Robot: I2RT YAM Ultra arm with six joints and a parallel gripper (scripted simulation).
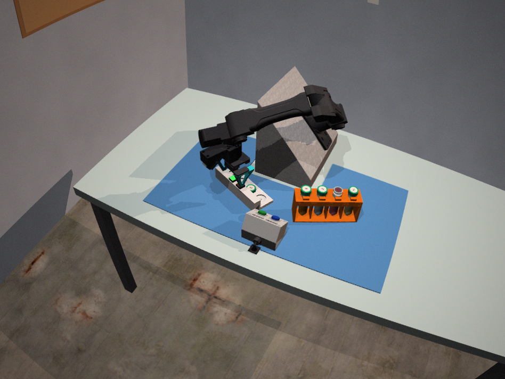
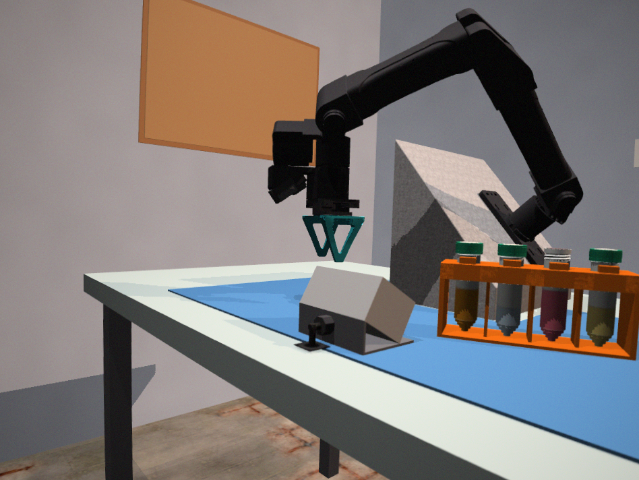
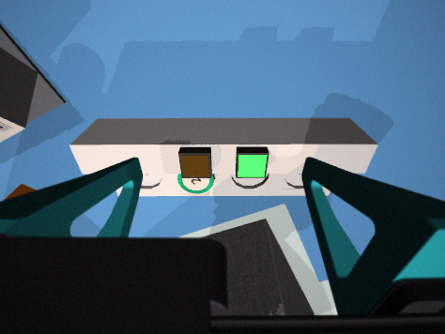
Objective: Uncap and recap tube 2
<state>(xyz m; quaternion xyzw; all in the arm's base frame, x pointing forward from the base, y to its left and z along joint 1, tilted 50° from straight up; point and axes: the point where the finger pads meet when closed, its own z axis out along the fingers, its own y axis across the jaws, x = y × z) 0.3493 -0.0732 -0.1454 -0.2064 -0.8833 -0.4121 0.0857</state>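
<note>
Right now the cap 2 is 40 mm behind my hand, 50 mm to the left of it and 70 mm below it. Also, from my hand: cap 3: 40 mm behind, 290 mm to the left, 30 mm above; then cap 4: 20 mm behind, 240 mm to the left, 30 mm above; then key desk: 110 mm ahead, 170 mm to the left, 30 mm below.
</note>
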